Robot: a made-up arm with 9 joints. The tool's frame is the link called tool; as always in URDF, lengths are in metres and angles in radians.
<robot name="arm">
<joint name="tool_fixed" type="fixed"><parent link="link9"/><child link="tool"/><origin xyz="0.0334 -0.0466 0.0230" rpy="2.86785 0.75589 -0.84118"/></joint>
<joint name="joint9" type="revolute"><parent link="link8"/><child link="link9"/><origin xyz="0.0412 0.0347 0.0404" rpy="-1.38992 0.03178 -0.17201"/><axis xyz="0 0 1"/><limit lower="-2.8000" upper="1.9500"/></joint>
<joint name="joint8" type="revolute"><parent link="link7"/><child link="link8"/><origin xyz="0.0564 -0.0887 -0.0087" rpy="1.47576 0.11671 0.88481"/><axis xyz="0 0 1"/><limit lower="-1.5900" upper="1.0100"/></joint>
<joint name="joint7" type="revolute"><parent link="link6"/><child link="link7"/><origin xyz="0.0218 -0.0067 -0.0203" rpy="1.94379 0.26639 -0.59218"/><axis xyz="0 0 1"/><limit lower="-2.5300" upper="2.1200"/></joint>
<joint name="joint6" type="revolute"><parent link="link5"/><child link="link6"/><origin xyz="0.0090 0.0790 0.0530" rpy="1.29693 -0.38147 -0.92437"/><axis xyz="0 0 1"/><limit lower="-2.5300" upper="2.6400"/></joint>
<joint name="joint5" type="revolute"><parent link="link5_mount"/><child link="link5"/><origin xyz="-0.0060 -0.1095 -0.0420" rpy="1.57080 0.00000 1.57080"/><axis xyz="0 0 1"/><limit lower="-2.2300" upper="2.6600"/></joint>
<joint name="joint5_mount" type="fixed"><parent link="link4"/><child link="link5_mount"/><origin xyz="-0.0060 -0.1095 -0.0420" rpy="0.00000 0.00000 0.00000"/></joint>
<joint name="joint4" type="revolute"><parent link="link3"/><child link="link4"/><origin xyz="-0.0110 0.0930 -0.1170" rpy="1.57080 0.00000 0.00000"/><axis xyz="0 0 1"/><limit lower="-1.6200" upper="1.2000"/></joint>
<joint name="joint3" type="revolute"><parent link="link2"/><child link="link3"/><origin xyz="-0.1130 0.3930 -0.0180" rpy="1.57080 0.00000 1.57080"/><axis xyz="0 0 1"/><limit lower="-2.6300" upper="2.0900"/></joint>
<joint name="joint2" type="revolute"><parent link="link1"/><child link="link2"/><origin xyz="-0.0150 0.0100 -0.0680" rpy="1.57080 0.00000 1.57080"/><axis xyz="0 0 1"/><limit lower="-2.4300" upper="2.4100"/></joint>
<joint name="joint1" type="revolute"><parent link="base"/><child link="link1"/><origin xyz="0.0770 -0.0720 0.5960" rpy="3.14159 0.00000 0.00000"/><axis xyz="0 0 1"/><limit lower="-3.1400" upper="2.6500"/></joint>
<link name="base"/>
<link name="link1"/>
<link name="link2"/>
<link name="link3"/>
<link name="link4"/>
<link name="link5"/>
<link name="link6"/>
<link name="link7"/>
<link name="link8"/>
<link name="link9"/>
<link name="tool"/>
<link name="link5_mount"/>
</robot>
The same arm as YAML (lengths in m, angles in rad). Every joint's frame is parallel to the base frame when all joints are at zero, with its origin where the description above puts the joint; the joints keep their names.
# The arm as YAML. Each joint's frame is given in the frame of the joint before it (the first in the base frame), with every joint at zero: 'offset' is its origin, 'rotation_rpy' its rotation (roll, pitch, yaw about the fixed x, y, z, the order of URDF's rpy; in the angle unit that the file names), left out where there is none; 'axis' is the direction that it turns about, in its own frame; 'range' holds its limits. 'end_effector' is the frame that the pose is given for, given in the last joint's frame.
length_unit: m
angle_unit: rad
chain:
  - id: joint1
    offset: [0.077, -0.072, 0.596]
    axis: "-z"
    range: [-3.14, 2.65]
  - id: joint2
    offset: [-0.015, -0.01, 0.068]
    axis: "+x"
    range: [-2.43, 2.41]
  - id: joint3
    offset: [-0.018, 0.113, -0.393]
    axis: "-y"
    range: [-2.63, 2.09]
  - id: joint4
    offset: [0.093, 0.117, 0.011]
    axis: "-x"
    range: [-1.62, 1.2]
  - id: joint5
    offset: [0.084, 0.219, 0.012]
    axis: "-z"
    range: [-2.23, 2.66]
  - id: joint6
    offset: [-0.079, -0.009, -0.053]
    axis: [0.499523, 0.829138, -0.251012]
    range: [-2.53, 2.64]
  - id: joint7
    offset: [0.009, -0.029, 0.003]
    axis: [-0.296812, 0.043602, 0.95394]
    range: [-2.53, 2.12]
  - id: joint8
    offset: [-0.015, -0.104, -0.009]
    axis: [0.116904, -0.976731, 0.179806]
    range: [-1.59, 1.01]
  - id: joint9
    offset: [0.038, -0.028, 0.048]
    axis: "+z"
    range: [-2.8, 1.95]
end_effector:
  offset: [0.04, -0.041, 0.023]
  rotation_rpy: [2.8678, 0.7559, -0.6898]

